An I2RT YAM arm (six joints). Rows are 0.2 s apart.
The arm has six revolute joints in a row. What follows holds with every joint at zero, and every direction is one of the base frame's. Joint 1 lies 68.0 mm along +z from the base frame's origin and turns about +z. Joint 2 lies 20.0 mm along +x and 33.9 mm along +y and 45.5 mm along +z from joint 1 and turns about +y. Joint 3 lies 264.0 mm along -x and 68.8 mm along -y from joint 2 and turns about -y. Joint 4 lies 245.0 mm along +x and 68.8 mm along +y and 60.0 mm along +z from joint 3 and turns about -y. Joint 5 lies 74.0 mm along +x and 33.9 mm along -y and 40.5 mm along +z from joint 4 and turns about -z. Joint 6 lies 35.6 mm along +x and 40.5 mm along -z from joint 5 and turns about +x. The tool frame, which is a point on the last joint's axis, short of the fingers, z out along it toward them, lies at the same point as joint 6; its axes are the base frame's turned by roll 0.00, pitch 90.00 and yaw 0.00 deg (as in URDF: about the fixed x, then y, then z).
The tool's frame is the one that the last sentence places.
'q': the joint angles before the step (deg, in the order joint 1, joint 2, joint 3, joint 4, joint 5, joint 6). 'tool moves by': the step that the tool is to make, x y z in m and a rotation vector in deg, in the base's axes. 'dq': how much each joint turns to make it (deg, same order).
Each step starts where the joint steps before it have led.
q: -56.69 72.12 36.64 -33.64 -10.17 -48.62
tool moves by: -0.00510 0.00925 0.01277 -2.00 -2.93 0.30
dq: 0.00 -5.32 -0.79 -1.20 -1.36 0.24
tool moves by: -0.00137 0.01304 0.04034 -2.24 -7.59 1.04
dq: 0.99 -7.92 3.82 -5.08 -4.51 2.36
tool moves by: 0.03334 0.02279 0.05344 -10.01 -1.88 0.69
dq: 14.08 -2.52 8.71 -1.03 12.07 7.84
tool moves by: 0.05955 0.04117 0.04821 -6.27 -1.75 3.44
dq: 20.52 6.95 12.97 -1.79 14.96 9.37
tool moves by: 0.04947 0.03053 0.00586 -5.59 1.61 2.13
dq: 11.47 8.99 6.67 1.51 10.71 2.60
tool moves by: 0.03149 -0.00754 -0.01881 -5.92 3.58 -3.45
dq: 0.37 7.37 1.39 4.21 7.29 -1.84
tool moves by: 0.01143 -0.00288 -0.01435 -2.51 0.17 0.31
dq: -0.03 2.16 -1.94 5.46 1.59 -2.27
